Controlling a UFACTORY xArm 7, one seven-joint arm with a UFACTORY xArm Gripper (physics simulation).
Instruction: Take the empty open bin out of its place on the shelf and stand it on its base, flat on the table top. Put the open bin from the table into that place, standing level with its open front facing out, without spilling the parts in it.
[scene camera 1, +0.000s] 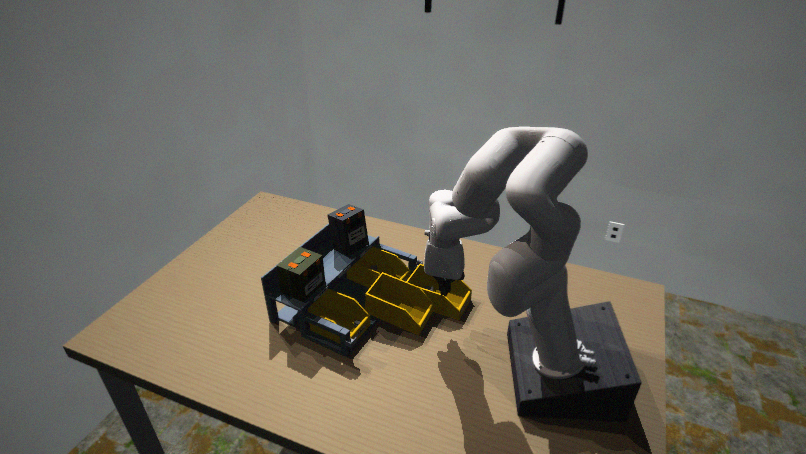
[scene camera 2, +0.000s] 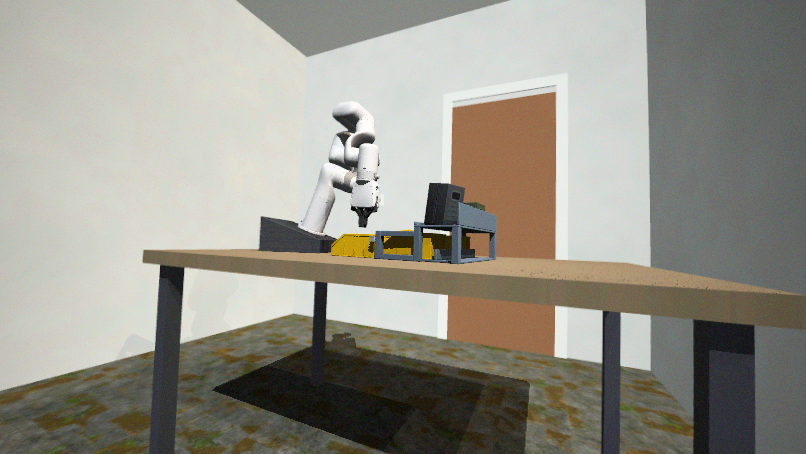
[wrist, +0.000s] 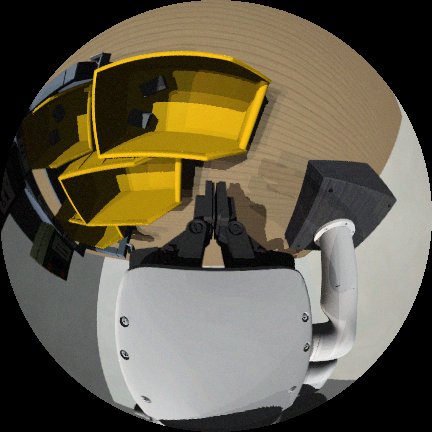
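Pixels of known places: gripper, fingertip midpoint: (scene camera 1: 444, 293) (scene camera 2: 362, 227) (wrist: 213, 193); arm's base, origin of the base link: (scene camera 1: 559, 357) (scene camera 2: 311, 231) (wrist: 334, 232).
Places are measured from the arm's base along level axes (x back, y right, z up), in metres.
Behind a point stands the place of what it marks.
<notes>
The bin with dark parts (scene camera 1: 451, 307) @[y 0.043, x -0.328, z -0.048 m] (scene camera 2: 350, 247) @[y 0.132, x -0.398, z -0.058 m] (wrist: 200, 120) @[y 0.059, x -0.366, z -0.085 m] stands on the table in front of the shelf's far end. Two parts show inside it in the wrist view. The empty open bin (scene camera 1: 393, 308) @[y -0.084, x -0.437, z -0.016 m] (wrist: 150, 195) @[y -0.076, x -0.412, z -0.063 m] is beside it, in front of the shelf's middle place, with a dark gap behind it; whether its rear touches the shelf (scene camera 1: 272, 310) @[y -0.268, x -0.718, z -0.039 m] (scene camera 2: 455, 245) @[y 0.106, x -0.769, z -0.040 m] is unclear. My gripper (scene camera 1: 445, 291) @[y 0.022, x -0.340, z 0.015 m] (scene camera 2: 362, 225) @[y 0.022, x -0.340, z 0.015 m] (wrist: 213, 193) @[y 0.022, x -0.340, z 0.015 m] is shut and holds nothing. It is above rim height, close to the parts bin's side and beyond the empty bin's front in the wrist view.
A bin (scene camera 1: 338, 311) @[y -0.135, x -0.596, z -0.076 m] at the shelf's near end and a bin (scene camera 1: 375, 270) (wrist: 60, 132) with dark parts at its far end flank the middle place. A green box (scene camera 1: 301, 273) @[y -0.224, x -0.628, z 0.107 m] (wrist: 51, 250) @[y -0.152, x -0.634, z 0.066 m] and a black box (scene camera 1: 348, 228) @[y 0.001, x -0.662, z 0.111 m] (scene camera 2: 442, 203) @[y 0.077, x -0.710, z 0.078 m] stand on the shelf top.
</notes>
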